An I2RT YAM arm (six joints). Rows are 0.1 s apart.
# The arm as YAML. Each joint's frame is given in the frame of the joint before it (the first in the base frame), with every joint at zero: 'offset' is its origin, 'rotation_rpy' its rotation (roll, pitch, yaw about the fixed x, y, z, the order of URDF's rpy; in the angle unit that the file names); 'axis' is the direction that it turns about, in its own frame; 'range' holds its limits. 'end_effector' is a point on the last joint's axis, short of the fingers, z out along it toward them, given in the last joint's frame.
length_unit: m
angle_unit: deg
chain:
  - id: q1
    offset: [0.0, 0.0, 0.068]
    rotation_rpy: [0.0, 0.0, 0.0]
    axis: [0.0, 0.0, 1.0]
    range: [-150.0, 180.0]
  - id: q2
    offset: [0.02, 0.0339, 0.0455]
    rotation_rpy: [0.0, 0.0, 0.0]
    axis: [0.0, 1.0, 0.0]
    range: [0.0, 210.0]
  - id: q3
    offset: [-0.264, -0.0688, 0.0]
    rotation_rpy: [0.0, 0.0, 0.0]
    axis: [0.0, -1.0, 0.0]
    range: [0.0, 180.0]
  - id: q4
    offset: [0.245, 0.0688, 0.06]
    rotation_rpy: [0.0, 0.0, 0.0]
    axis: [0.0, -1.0, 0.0]
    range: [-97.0, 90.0]
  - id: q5
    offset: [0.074, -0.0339, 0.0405]
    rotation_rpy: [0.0, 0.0, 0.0]
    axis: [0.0, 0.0, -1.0]
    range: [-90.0, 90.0]
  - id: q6
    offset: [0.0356, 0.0, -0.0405]
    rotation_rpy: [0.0, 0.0, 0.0]
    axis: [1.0, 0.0, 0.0]
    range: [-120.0, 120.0]
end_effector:
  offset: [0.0, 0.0, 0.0]
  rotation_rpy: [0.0, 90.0, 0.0]
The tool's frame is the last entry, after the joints.
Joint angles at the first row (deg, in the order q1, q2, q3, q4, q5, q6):
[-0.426, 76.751, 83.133, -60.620, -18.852, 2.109]
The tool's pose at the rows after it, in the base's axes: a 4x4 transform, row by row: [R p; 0 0 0 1], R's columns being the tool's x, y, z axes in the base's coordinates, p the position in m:
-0.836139, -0.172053, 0.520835, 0.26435; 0.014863, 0.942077, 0.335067, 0.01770; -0.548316, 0.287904, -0.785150, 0.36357; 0, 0, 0, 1
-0.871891, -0.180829, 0.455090, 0.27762; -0.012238, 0.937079, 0.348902, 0.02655; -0.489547, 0.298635, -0.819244, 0.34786; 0, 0, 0, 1
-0.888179, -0.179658, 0.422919, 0.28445; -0.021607, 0.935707, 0.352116, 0.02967; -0.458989, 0.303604, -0.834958, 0.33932; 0, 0, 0, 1
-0.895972, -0.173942, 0.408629, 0.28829; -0.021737, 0.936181, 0.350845, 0.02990; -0.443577, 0.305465, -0.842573, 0.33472; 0, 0, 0, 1
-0.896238, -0.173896, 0.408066, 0.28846; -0.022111, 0.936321, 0.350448, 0.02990; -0.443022, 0.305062, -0.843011, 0.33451; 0, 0, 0, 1
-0.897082, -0.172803, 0.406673, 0.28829; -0.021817, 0.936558, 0.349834, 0.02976; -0.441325, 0.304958, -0.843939, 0.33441; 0, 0, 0, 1
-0.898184, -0.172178, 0.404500, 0.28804; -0.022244, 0.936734, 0.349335, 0.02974; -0.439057, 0.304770, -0.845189, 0.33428; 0, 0, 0, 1
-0.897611, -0.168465, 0.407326, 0.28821; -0.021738, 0.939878, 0.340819, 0.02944; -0.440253, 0.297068, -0.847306, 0.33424; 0, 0, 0, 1
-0.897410, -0.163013, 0.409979, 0.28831; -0.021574, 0.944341, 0.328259, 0.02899; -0.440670, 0.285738, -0.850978, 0.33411; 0, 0, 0, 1
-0.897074, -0.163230, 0.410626, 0.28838; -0.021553, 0.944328, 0.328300, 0.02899; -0.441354, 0.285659, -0.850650, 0.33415; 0, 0, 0, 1
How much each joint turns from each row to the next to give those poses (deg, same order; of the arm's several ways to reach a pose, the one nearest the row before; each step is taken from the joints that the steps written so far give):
[1.771, 1.377, -0.022, -0.415, 0.023, -0.021]
[1.749, 3.475, 0.002, -0.460, -0.066, 0.022]
[0.545, 1.835, -0.003, -0.152, -0.044, -0.001]
[0.000, 0.985, 0.001, 0.000, 0.022, 0.022]
[0.001, 0.044, 0.000, 0.000, 0.022, -0.022]
[-0.024, -0.001, -0.001, -0.109, 0.021, -0.001]
[0.002, 0.001, 0.001, -0.153, 0.023, -0.020]
[0.000, -0.001, -0.001, 0.066, 0.524, 0.022]
[-0.001, 0.001, 0.001, 0.000, 0.765, -0.001]
[-0.001, -0.001, 0.000, 0.042, 0.000, -0.001]

